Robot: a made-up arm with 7 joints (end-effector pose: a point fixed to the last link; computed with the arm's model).
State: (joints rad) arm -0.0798 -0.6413 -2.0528 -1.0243 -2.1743 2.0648 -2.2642
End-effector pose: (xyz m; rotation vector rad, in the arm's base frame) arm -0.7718 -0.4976 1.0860 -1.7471 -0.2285 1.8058
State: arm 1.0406 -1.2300 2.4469 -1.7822 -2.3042 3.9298 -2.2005
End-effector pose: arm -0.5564 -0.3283 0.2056 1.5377 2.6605 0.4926
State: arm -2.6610 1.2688 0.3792 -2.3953 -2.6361 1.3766 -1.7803
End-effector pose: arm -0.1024 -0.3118 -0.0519 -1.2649 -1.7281 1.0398
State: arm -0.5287 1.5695 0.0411 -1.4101 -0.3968 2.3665 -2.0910
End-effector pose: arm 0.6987 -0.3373 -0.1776 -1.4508 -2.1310 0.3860
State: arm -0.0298 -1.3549 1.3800 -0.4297 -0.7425 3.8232 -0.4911
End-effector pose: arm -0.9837 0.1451 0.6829 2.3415 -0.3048 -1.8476
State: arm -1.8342 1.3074 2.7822 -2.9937 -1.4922 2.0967 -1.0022
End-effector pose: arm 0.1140 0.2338 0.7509 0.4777 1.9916 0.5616
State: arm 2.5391 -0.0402 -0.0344 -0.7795 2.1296 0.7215 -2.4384
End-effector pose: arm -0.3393 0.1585 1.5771 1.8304 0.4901 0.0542
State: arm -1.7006 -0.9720 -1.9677 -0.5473 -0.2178 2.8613 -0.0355
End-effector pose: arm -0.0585 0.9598 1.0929 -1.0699 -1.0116 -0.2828
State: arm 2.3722 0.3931 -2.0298 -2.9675 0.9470 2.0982 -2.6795
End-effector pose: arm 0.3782 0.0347 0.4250 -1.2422 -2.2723 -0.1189
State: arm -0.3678 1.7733 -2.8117 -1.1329 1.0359 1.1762 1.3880
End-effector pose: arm 0.7998 -0.5736 0.9273 -0.1777 -1.9062 0.7507
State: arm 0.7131 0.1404 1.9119 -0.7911 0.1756 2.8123 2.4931
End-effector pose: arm -0.1751 0.2848 1.5773 -1.3000 0.1040 1.9990
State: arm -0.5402 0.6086 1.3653 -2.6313 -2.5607 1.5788 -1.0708
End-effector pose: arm 0.2967 0.4133 0.3848 -0.4033 1.5879 -0.2091
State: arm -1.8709 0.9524 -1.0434 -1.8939 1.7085 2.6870 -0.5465
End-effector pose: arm -0.7640 -0.2394 0.5114 -0.3372 -2.4891 0.2718
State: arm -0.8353 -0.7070 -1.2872 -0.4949 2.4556 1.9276 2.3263
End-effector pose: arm -0.6851 0.2919 1.3978 -0.6245 0.2798 -0.5170
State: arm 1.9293 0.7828 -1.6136 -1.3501 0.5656 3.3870 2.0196
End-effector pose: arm 0.3403 0.6675 1.1383 -0.9649 0.6740 -0.7322
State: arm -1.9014 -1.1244 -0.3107 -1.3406 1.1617 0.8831 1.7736
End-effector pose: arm -0.0280 0.3739 1.4356 -0.4007 2.1799 -0.9783
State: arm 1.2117 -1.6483 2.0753 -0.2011 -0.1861 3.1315 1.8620
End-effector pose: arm -0.3287 -1.0274 0.4292 0.4125 -1.8538 1.1465
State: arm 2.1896 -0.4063 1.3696 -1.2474 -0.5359 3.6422 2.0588
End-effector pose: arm -0.2371 -0.5212 1.2937 0.1227 -1.1022 1.7509
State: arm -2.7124 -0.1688 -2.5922 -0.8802 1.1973 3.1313 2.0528
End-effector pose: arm 0.4625 0.3428 1.3900 -0.3841 1.0123 1.0293
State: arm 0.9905 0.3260 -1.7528 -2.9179 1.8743 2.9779 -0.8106
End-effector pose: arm 0.1208 -0.2987 0.4738 1.9013 -2.2997 0.5210
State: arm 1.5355 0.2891 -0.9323 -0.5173 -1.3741 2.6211 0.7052
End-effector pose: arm 0.1677 0.5320 1.4859 1.0633 0.3231 2.6162
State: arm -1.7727 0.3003 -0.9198 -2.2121 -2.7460 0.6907 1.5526
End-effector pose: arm -0.6729 -0.3331 0.6228 -0.0947 0.0261 -1.4059
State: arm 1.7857 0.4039 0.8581 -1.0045 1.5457 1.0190 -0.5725
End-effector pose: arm -0.6094 0.5532 1.2373 0.7961 -1.5588 1.6871
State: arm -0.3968 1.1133 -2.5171 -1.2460 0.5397 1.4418 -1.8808
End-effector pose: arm 0.2703 -0.5597 1.3596 2.2850 -0.6973 -1.1363
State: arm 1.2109 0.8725 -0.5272 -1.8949 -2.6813 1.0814 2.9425
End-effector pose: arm 0.6438 0.5477 0.2749 -0.6419 -0.4654 -2.8498
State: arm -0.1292 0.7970 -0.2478 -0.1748 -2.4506 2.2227 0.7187
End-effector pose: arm 0.8992 -0.1019 1.2122 0.3769 -0.1281 0.8105
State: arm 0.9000 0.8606 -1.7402 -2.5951 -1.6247 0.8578 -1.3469
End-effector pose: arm 0.3133 -0.4189 0.6121 -0.5549 0.3723 2.9665
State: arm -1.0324 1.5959 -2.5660 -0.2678 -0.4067 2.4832 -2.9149
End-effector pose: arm 0.5428 -1.0129 0.4937 0.5485 -0.7226 2.1678
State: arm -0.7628 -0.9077 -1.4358 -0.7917 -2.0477 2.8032 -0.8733
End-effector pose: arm -0.7747 0.1307 1.2204 1.0096 -0.9932 -1.4905
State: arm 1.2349 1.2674 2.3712 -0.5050 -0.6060 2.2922 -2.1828
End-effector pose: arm 0.2195 1.0141 1.0355 0.3823 -1.2423 -1.4330
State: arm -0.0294 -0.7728 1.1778 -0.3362 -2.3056 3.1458 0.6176
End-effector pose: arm -0.7060 0.2580 1.2439 -0.8956 0.1755 2.3479
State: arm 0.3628 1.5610 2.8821 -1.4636 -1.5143 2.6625 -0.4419
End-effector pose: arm 0.5883 0.3020 1.2033 -0.4000 -0.7162 -1.5016
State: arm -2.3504 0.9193 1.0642 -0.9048 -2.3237 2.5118 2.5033
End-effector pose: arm -0.2337 -0.9607 0.9006 -0.0590 -1.7312 1.4822
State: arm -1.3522 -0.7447 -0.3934 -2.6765 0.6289 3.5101 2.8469
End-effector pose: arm -0.1896 -0.3106 0.8702 1.6817 0.6815 -0.9412
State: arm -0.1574 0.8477 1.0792 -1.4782 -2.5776 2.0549 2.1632
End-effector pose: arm 0.7661 0.5549 0.6673 -2.0398 0.2563 -2.1937
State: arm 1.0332 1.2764 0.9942 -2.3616 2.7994 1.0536 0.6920
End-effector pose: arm -0.3891 0.4752 0.2041 -0.2881 -1.7012 -2.5759
